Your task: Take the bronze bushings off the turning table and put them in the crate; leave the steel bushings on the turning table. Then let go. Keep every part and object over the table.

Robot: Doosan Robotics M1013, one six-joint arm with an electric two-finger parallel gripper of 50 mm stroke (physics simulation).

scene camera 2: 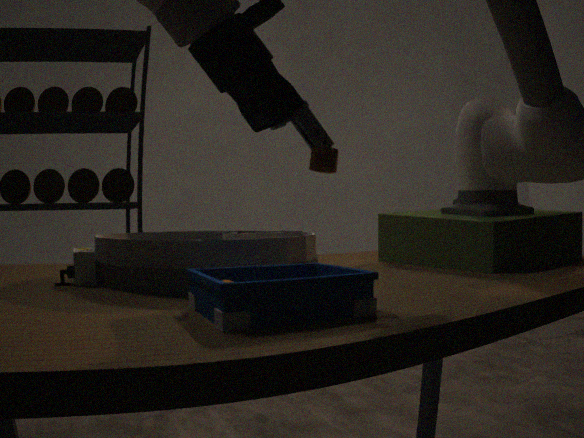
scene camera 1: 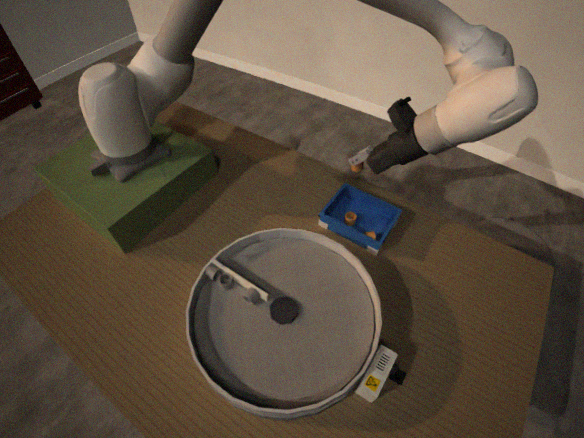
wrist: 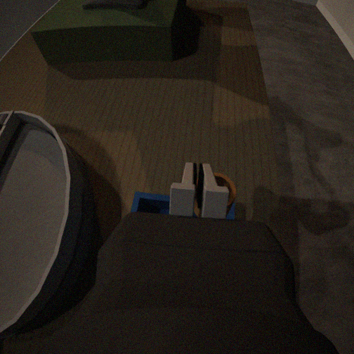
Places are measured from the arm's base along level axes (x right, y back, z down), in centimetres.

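Where they show: gripper, fingertip midpoint: [scene camera 2: 324,149] [scene camera 1: 351,161]; arm's base, origin of the base link: [scene camera 2: 488,213] [scene camera 1: 131,155].
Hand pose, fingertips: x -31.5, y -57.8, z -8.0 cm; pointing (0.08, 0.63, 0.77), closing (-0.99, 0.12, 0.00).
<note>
Things, the pixels of their top centre, and the offset from my fingertips.
- blue crate, middle of its top: [scene camera 2: 277,271] [scene camera 1: 361,211] dx +0.8, dy -6.0, dz +14.5 cm
- dark hub, middle of its top: [scene camera 1: 283,309] dx +36.7, dy -8.5, dz +13.4 cm
- control box, middle of its top: [scene camera 2: 83,250] [scene camera 1: 379,369] dx +34.3, dy -31.7, dz +13.7 cm
My gripper [scene camera 1: 356,159] [scene camera 2: 322,146] [wrist: 196,177] is shut on a bronze bushing [scene camera 1: 356,168] [scene camera 2: 324,160] [wrist: 231,189], pinched by its wall, and holds it well above the blue crate [scene camera 1: 345,232] [scene camera 2: 295,302] [wrist: 150,196]. In scene camera 1, one bronze bushing [scene camera 1: 350,218] stands inside the crate and another bronze bushing [scene camera 1: 370,234] shows partly behind its near wall. Three grey steel bushings [scene camera 1: 212,272] [scene camera 1: 226,281] [scene camera 1: 253,296] are along the pale bar on the turning table [scene camera 1: 320,355] [scene camera 2: 200,250] [wrist: 37,200]. The fingers partly hide the crate in the wrist view.
The turning table has a raised rim and a dark hub [scene camera 1: 284,310]. A control box [scene camera 1: 377,374] [scene camera 2: 85,267] is on its side. The green base block [scene camera 1: 165,195] [scene camera 2: 440,242] [wrist: 105,42] carries the arm. The crate is near the wooden table's edge [scene camera 2: 300,345].
</note>
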